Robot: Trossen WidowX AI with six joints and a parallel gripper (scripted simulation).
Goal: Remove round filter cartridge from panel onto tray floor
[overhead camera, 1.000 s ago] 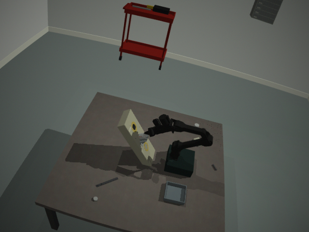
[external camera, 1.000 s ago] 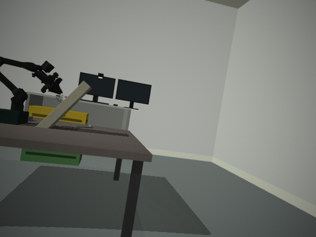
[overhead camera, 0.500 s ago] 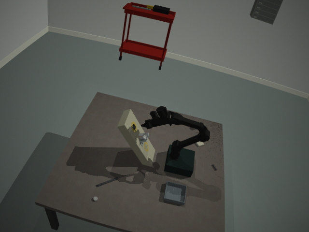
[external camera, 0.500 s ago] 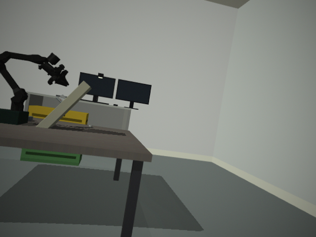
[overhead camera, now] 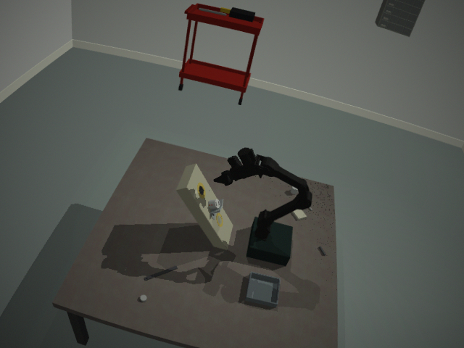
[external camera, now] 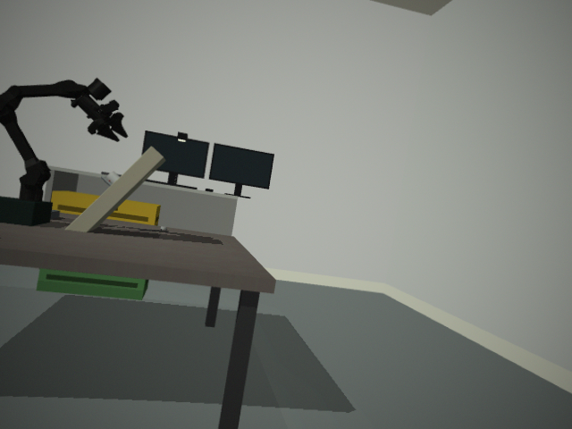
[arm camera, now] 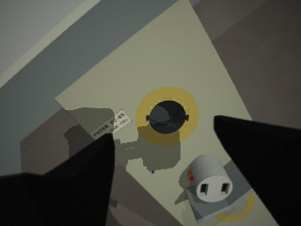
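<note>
Right now the round cartridge is 2 cm behind my gripper tip and 16 cm below it. Also, from my gripper tip: cream pad (45 cm behind, 37 cm to the right, 37 cm below).
</note>
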